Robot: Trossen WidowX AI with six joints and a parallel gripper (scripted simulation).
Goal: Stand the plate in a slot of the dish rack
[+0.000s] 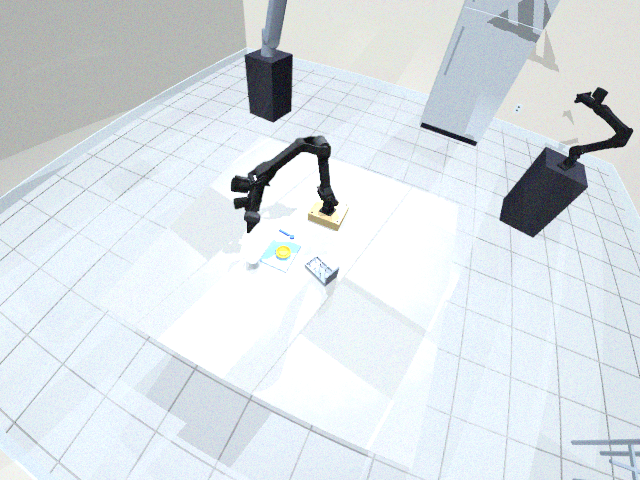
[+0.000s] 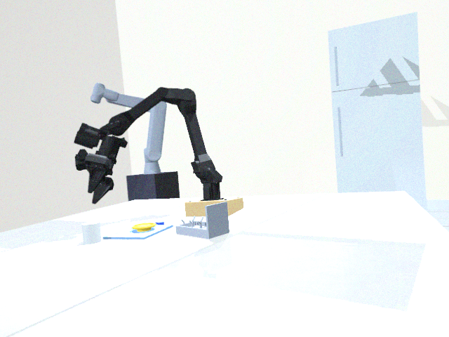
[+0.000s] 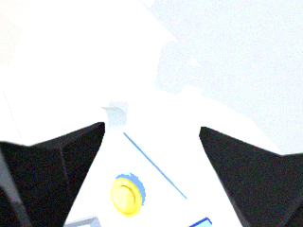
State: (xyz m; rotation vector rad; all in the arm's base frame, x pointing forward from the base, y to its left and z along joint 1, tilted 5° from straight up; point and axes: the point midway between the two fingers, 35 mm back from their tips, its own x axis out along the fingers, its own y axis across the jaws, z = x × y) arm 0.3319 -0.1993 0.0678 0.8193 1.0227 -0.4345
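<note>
Right now the yellow plate is 16 cm to the left of my gripper tip, 9 cm below it and 4 cm behind it. Round my gripper tip: white cup 9 cm to the left, 8 cm below, 8 cm ahead; blue utensil 14 cm behind, 11 cm to the left, 10 cm below; grey dish rack 34 cm to the left, 8 cm below, 6 cm behind.
</note>
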